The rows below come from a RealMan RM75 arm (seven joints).
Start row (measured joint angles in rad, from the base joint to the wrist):
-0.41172 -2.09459 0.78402 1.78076 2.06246 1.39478 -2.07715
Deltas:
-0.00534 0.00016 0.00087 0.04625 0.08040 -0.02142 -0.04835
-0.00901 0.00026 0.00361 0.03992 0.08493 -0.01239 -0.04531
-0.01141 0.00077 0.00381 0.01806 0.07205 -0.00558 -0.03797
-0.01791 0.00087 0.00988 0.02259 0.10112 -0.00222 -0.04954
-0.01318 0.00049 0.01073 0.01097 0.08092 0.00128 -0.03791
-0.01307 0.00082 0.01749 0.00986 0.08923 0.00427 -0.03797
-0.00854 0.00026 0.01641 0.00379 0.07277 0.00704 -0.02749
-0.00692 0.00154 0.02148 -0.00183 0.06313 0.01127 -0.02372
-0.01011 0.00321 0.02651 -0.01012 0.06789 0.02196 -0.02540
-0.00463 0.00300 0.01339 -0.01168 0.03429 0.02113 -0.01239
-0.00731 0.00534 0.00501 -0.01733 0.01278 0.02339 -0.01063
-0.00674 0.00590 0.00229 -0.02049 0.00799 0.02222 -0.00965
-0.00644 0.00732 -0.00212 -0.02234 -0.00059 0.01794 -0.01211
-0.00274 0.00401 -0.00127 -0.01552 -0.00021 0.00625 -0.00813
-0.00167 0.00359 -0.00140 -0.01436 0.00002 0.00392 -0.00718
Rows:
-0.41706 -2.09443 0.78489 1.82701 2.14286 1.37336 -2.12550
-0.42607 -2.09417 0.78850 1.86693 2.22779 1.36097 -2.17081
-0.43748 -2.09340 0.79231 1.88499 2.29984 1.35539 -2.20878
-0.45539 -2.09253 0.80219 1.90758 2.40096 1.35317 -2.25832
-0.46857 -2.09204 0.81292 1.91855 2.48188 1.35445 -2.29623
-0.48164 -2.09122 0.83041 1.92841 2.57111 1.35872 -2.33420
-0.49018 -2.09096 0.84682 1.93220 2.64388 1.36576 -2.36169
-0.49710 -2.08942 0.86830 1.93037 2.70701 1.37703 -2.38541
-0.50721 -2.08621 0.89481 1.92025 2.77490 1.39899 -2.41081
-0.51184 -2.08321 0.90820 1.90857 2.80919 1.42012 -2.42320
-0.51915 -2.07787 0.91321 1.89124 2.82197 1.44351 -2.43383
-0.52589 -2.07197 0.91550 1.87075 2.82996 1.46573 -2.44348
-0.53233 -2.06465 0.91338 1.84841 2.82937 1.48367 -2.45559
-0.53507 -2.06064 0.91211 1.83289 2.82916 1.48992 -2.46372
-0.53674 -2.05705 0.91071 1.81853 2.82918 1.49384 -2.47090

